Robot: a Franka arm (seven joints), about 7 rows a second.
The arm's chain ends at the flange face. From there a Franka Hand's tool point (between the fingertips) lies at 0.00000 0.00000 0.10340 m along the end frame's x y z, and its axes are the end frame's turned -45 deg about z.
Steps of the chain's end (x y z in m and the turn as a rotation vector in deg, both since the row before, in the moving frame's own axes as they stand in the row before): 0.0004, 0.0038, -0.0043, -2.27, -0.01, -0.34; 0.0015, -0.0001, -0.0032, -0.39, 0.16, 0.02; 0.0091, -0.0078, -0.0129, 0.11, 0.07, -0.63; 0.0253, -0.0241, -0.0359, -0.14, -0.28, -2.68; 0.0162, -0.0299, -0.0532, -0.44, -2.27, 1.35; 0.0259, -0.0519, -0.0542, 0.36, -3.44, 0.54; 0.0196, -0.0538, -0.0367, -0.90, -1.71, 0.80
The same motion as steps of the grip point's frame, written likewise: -0.0053, 0.0059, -0.0044, -1.60, -1.61, -0.34; 0.0008, 0.0017, -0.0032, -0.39, -0.16, 0.02; 0.0122, 0.0009, -0.0129, 0.03, 0.13, -0.63; 0.0344, 0.0007, -0.0359, 0.10, -0.30, -2.68; 0.0292, -0.0121, -0.0533, 1.29, -1.92, 1.35; 0.0511, -0.0232, -0.0544, 2.69, -2.18, 0.54; 0.0486, -0.0252, -0.0368, 0.57, -1.85, 0.80
